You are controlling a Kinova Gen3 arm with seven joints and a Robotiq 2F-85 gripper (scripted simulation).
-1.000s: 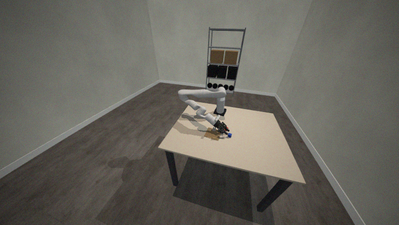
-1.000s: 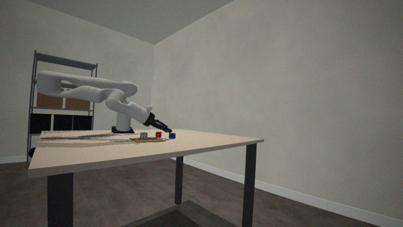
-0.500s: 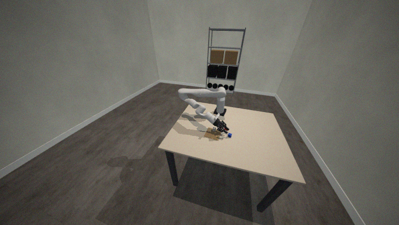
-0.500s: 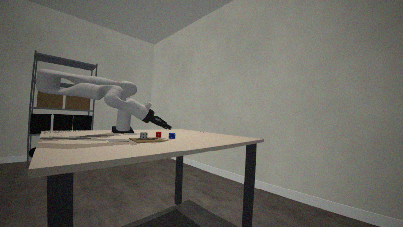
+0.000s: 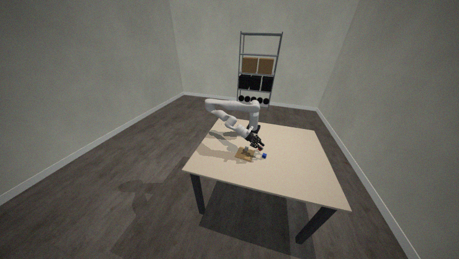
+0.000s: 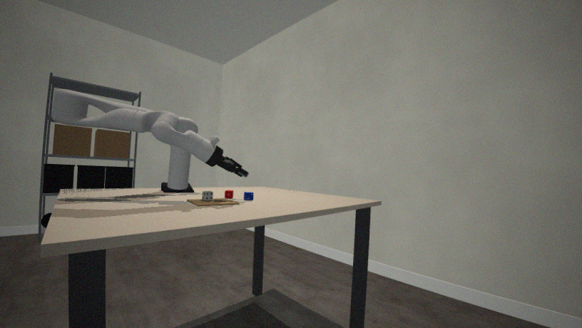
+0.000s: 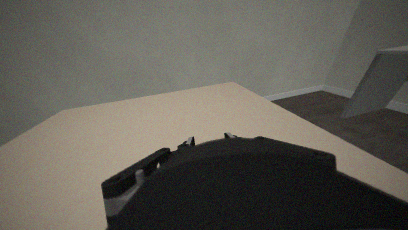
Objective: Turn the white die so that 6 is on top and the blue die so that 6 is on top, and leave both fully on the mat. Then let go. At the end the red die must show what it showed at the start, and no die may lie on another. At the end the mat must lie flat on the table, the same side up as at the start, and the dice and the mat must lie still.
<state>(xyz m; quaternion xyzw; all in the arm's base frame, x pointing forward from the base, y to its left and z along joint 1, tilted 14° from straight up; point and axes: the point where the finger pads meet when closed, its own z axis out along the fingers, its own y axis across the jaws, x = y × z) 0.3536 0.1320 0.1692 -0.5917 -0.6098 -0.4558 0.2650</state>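
My gripper is now 90 mm above the blue die and 40 mm to the right of it. The rest, counted from my hand: tan mat 120 mm to the right, 100 mm below, 20 mm ahead; white die 120 mm to the right, 90 mm below, 30 mm behind; red die 90 mm below, 80 mm behind, 10 mm to the right.
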